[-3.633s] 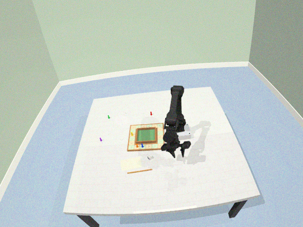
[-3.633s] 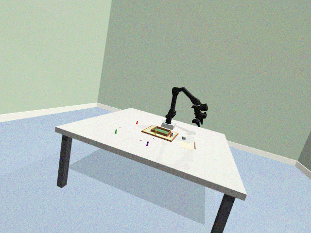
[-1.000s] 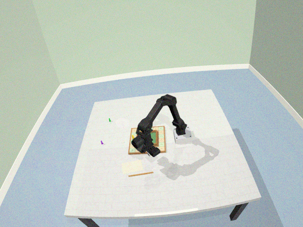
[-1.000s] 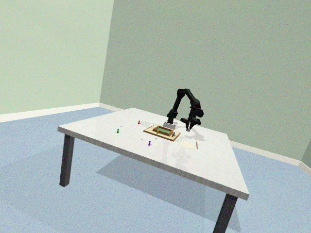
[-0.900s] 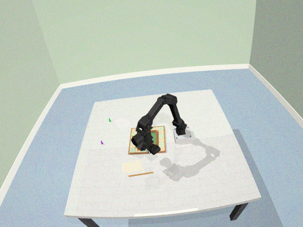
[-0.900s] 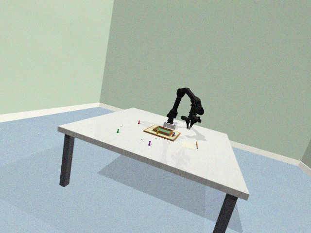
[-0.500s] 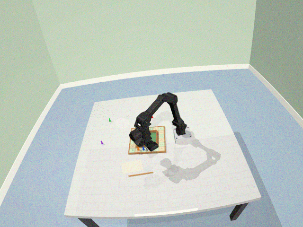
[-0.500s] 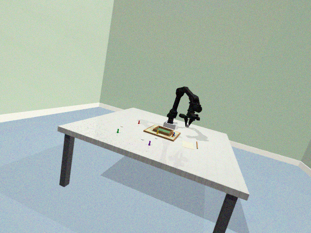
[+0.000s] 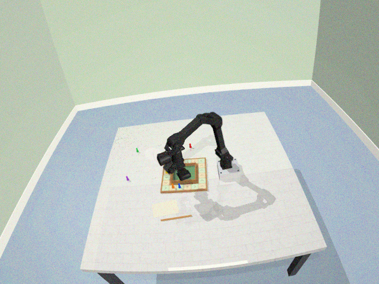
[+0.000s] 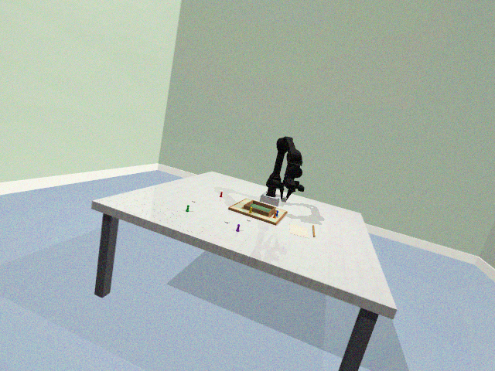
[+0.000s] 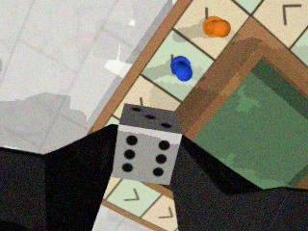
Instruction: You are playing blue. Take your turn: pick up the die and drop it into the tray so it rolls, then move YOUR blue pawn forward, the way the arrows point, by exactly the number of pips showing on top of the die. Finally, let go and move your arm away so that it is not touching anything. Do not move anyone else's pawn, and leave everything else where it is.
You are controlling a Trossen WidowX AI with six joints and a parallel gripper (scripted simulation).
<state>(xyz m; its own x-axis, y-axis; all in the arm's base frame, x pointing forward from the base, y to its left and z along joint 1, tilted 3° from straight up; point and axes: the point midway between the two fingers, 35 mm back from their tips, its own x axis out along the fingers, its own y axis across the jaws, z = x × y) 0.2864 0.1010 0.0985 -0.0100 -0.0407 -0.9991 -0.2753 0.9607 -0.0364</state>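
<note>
Now: gripper tip 20 mm short of the blue pawn, 20 mm to the left of it and 90 mm above it. Round my gripper tip: orange pawn 60 mm ahead, 30 mm to the right, 90 mm below; white die right at my gripper tip; green tray 20 mm behind, 120 mm to the right, 110 mm below.
</note>
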